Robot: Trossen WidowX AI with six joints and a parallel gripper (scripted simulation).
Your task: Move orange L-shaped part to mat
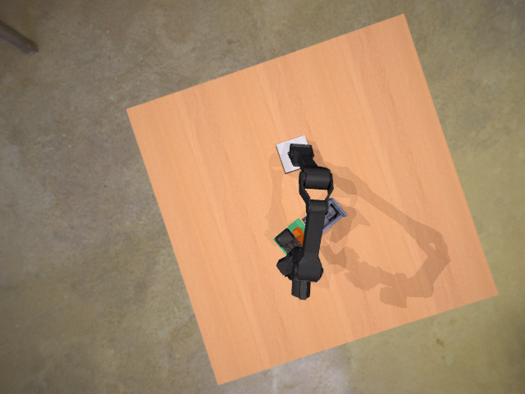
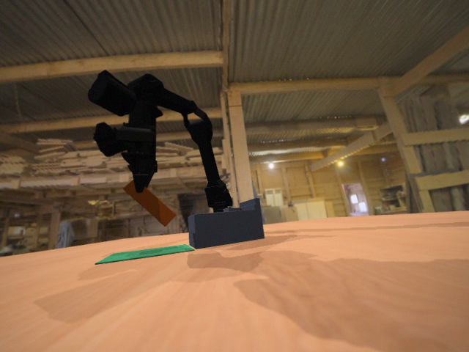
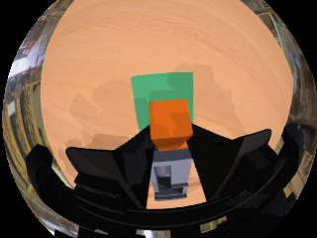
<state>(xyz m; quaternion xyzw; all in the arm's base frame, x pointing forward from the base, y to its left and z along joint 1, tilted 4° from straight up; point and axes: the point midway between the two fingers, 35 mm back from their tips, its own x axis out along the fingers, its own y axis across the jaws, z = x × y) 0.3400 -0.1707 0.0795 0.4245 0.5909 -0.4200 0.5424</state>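
My gripper tip is now 130 mm above the green mat, 20 mm to the right of it and 10 mm past it. From my gripper tip the other things lie so: orange L-shaped part 30 mm to the left, 30 mm below, 20 mm behind.
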